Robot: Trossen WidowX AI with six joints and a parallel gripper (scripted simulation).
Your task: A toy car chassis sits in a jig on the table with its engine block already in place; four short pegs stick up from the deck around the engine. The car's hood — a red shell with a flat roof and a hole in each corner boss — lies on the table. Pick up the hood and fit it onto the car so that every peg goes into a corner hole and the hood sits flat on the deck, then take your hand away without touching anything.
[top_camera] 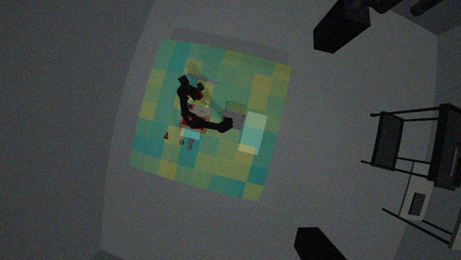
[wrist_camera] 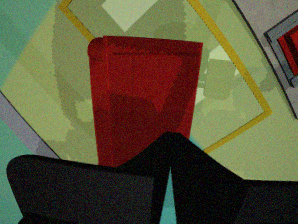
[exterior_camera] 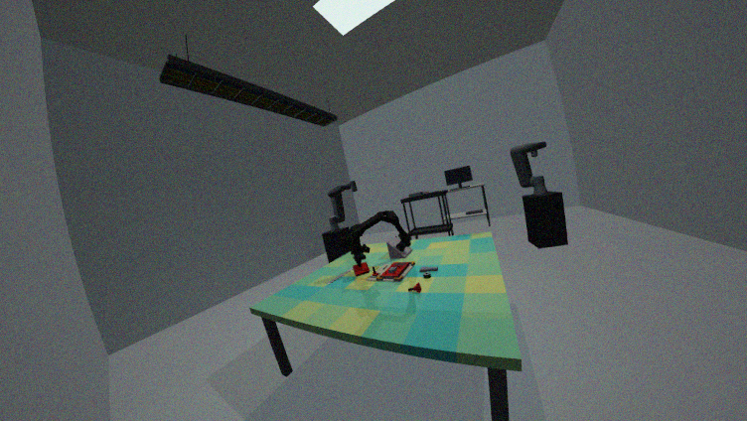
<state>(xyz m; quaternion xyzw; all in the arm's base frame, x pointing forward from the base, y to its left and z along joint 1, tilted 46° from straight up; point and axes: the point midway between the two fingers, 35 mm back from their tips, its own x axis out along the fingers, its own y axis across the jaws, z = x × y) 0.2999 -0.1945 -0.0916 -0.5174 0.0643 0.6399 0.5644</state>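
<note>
The red hood lies 20 mm behind my gripper tip and 20 mm below it. The rest, counted from my gripper tip: grey jig (220 mm to the left, 40 mm below).
</note>
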